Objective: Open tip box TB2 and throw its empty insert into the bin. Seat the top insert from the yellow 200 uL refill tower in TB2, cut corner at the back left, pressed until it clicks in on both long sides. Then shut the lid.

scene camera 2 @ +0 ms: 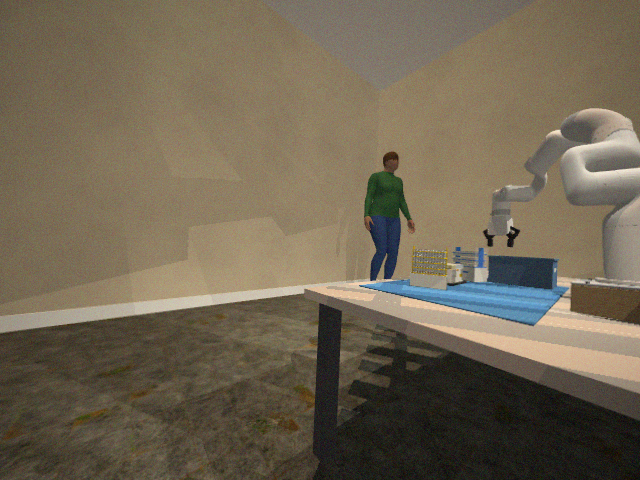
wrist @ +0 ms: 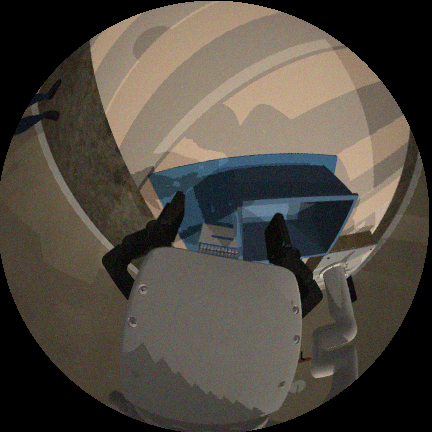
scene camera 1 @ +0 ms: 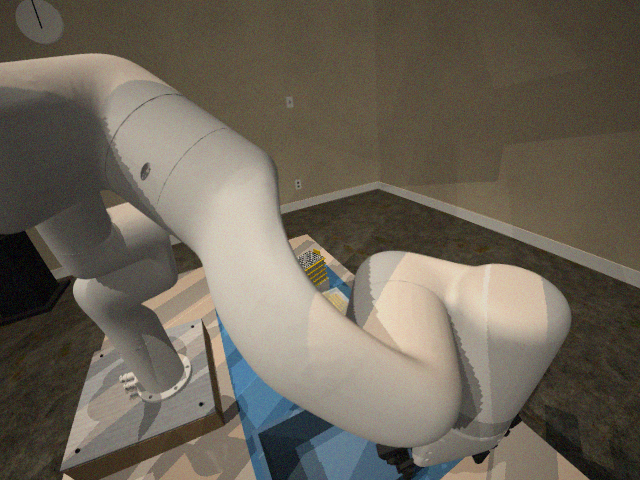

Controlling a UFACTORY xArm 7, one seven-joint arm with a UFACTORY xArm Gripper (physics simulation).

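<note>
My gripper [scene camera 2: 500, 244] [wrist: 228, 212] is open and empty, high above the mat near the bin. The yellow refill tower [scene camera 1: 313, 268] [scene camera 2: 429, 262] stands upright at the far end of the mat, with several stacked tip layers. Beside it is a pale tip box [scene camera 1: 336, 298] [scene camera 2: 454, 273] with yellow on it; its label cannot be read, so I cannot tell if it is TB2. My arm hides part of it in scene camera 1. The blue bin [scene camera 1: 281, 444] [scene camera 2: 522, 271] [wrist: 297, 199] stands on the mat; its interior shows partly in the wrist view.
A blue-and-white rack [scene camera 2: 469, 258] [wrist: 218, 250] stands between the pale box and the bin. Blue mat [scene camera 2: 496, 299] [wrist: 167, 185] lies under them on the table [scene camera 2: 392, 304]. The robot's base plate [scene camera 1: 93, 418] is beside the mat. A person [scene camera 2: 385, 201] stands beyond the table.
</note>
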